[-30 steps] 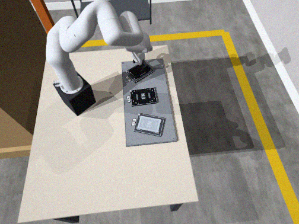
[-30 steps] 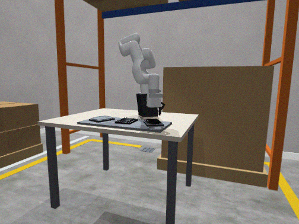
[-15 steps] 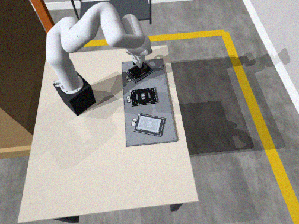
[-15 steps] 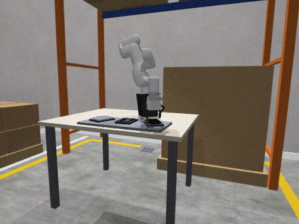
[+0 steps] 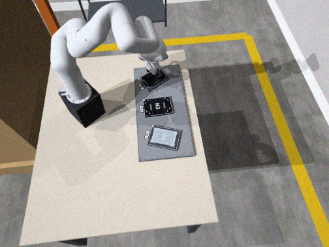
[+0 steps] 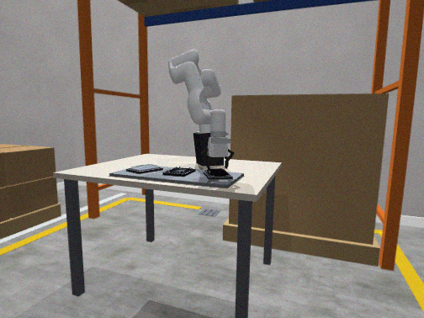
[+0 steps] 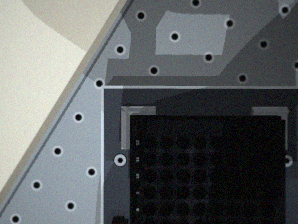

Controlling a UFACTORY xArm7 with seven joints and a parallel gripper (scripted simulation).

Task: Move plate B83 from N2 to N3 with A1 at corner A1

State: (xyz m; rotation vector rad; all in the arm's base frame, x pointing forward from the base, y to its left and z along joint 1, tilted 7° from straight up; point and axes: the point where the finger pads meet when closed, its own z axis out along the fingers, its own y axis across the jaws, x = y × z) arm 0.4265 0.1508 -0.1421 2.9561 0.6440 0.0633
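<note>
Right now the dark multi-well plate is 3 cm below my hand. The rest, counted from my hand: light grey plate 3 cm behind, 42 cm to the right, 3 cm below; black nest 2 cm behind, 21 cm to the right, 4 cm below.
</note>
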